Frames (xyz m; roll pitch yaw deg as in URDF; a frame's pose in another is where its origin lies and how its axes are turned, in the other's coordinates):
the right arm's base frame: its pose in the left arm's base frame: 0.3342 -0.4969 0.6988 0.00 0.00 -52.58
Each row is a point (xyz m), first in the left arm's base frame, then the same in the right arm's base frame.
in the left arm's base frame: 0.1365 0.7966 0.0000
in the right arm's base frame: -1.1474 0.6290 -0.6988
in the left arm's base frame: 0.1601 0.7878 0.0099
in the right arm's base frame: -1.1261 0.6424 -0.6889
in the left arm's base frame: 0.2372 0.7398 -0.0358
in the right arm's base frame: -1.0411 0.6744 -0.7346
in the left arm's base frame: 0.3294 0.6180 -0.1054
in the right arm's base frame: -0.8884 0.6737 -0.8042
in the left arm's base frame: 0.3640 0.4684 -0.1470
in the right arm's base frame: -0.7485 0.6102 -0.8458
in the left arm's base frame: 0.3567 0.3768 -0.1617
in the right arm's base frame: -0.6802 0.5488 -0.8605
